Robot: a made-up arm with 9 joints. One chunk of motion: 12 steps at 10 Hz.
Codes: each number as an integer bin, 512 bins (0 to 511) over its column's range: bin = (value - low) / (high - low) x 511, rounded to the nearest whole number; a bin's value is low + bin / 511 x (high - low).
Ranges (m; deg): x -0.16..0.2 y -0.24..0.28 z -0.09..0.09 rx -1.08..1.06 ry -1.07..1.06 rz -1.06..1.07
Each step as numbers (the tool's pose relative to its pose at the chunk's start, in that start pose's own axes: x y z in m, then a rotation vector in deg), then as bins.
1 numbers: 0.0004 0.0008 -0.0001 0.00 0.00 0.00
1 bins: 228 237 255 258 257 254
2 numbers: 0.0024 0.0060 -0.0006 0.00 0.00 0.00
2 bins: 231 242 254 258 257 254
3 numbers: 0.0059 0.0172 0.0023 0.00 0.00 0.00
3 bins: 235 253 262 258 257 254
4 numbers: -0.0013 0.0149 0.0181 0.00 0.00 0.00
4 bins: 225 250 307 258 257 254
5 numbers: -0.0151 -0.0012 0.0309 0.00 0.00 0.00
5 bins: 206 235 343 258 257 254
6 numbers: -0.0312 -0.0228 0.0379 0.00 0.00 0.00
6 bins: 183 213 363 258 257 254
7 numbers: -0.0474 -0.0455 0.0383 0.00 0.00 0.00
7 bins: 160 191 364 258 257 254
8 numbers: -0.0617 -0.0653 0.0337 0.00 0.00 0.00
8 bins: 140 172 351 258 257 254
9 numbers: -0.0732 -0.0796 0.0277 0.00 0.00 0.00
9 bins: 123 158 334 258 257 254
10 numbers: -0.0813 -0.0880 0.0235 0.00 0.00 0.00
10 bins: 112 149 322 258 257 254
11 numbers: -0.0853 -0.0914 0.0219 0.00 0.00 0.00
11 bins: 106 146 318 258 257 254
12 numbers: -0.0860 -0.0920 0.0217 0.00 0.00 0.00
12 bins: 105 145 317 258 257 254
